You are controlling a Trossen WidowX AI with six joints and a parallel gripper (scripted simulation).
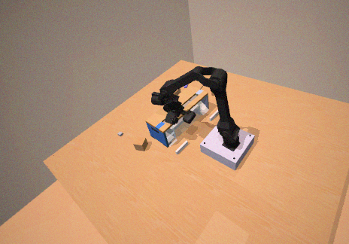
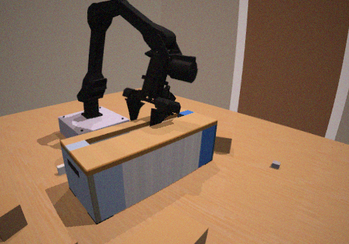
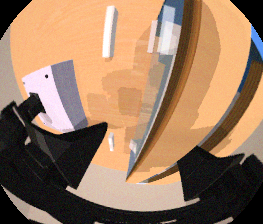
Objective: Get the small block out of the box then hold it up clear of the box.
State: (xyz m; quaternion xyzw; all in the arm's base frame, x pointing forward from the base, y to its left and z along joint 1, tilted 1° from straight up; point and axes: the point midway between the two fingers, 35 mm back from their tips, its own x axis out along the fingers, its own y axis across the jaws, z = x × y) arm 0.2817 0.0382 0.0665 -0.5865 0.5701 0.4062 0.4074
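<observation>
Now: gripper tip 4 cm to the left of the long box, 4 cm short of it and 3 cm above it. The rest, counted from my gripper tip: purple block (34 cm to the right, 30 cm ahead, 9 cm below); then grey cube (31 cm ahead, 26 cm to the left, 9 cm below).
</observation>
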